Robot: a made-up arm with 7 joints. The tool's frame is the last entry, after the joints.
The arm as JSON. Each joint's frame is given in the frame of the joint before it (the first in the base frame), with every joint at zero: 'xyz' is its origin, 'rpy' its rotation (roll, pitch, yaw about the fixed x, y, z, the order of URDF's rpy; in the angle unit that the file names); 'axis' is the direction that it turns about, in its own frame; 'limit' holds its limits. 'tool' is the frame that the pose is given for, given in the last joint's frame.
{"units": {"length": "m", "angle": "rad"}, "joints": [
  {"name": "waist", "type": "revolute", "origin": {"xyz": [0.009, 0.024, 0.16], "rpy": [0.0, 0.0, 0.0]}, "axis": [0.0, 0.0, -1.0], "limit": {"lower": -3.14, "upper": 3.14}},
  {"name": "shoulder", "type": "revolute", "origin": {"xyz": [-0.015, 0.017, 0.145], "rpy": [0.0, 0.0, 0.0]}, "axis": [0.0, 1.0, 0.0], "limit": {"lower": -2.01, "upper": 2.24}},
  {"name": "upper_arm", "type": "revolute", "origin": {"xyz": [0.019, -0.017, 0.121], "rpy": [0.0, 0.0, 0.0]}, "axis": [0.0, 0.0, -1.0], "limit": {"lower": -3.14, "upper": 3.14}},
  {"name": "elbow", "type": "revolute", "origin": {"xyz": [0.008, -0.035, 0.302], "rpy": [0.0, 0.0, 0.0]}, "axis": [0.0, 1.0, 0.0], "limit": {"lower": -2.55, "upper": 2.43}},
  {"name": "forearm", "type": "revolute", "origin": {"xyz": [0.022, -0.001, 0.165], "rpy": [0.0, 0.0, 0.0]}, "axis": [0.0, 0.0, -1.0], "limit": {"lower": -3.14, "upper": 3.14}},
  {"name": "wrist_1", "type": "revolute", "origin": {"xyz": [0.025, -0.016, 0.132], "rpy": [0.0, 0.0, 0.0]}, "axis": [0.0, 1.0, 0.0], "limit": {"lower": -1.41, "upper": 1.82}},
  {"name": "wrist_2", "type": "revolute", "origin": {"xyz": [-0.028, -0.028, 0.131], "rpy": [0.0, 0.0, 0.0]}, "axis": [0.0, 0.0, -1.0], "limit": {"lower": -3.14, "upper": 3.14}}
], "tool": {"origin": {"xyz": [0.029, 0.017, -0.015], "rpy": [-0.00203, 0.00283, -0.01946]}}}
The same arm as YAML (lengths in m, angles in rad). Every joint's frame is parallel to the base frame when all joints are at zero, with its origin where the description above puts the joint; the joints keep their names.
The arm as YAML. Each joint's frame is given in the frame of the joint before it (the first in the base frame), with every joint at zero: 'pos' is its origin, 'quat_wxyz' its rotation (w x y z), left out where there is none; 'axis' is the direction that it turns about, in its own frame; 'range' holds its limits. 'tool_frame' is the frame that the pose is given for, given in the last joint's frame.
length_unit: m
angle_unit: rad
joints:
  - joint: waist
    pos: [0.009, 0.024, 0.16]
    axis: [0.0, 0.0, -1.0]
    range: [-3.14, 3.14]
  - joint: shoulder
    pos: [-0.015, 0.017, 0.145]
    axis: [0.0, 1.0, 0.0]
    range: [-2.01, 2.24]
  - joint: upper_arm
    pos: [0.019, -0.017, 0.121]
    axis: [0.0, 0.0, -1.0]
    range: [-3.14, 3.14]
  - joint: elbow
    pos: [0.008, -0.035, 0.302]
    axis: [0.0, 1.0, 0.0]
    range: [-2.55, 2.43]
  - joint: forearm
    pos: [0.022, -0.001, 0.165]
    axis: [0.0, 0.0, -1.0]
    range: [-3.14, 3.14]
  - joint: wrist_1
    pos: [0.025, -0.016, 0.132]
    axis: [0.0, 1.0, 0.0]
    range: [-1.41, 1.82]
  - joint: wrist_2
    pos: [-0.028, -0.028, 0.131]
    axis: [0.0, 0.0, -1.0]
    range: [-3.14, 3.14]
tool_frame:
  pos: [0.029, 0.017, -0.015]
  quat_wxyz: [0.999951, -0.001001, 0.001425, -0.009728]

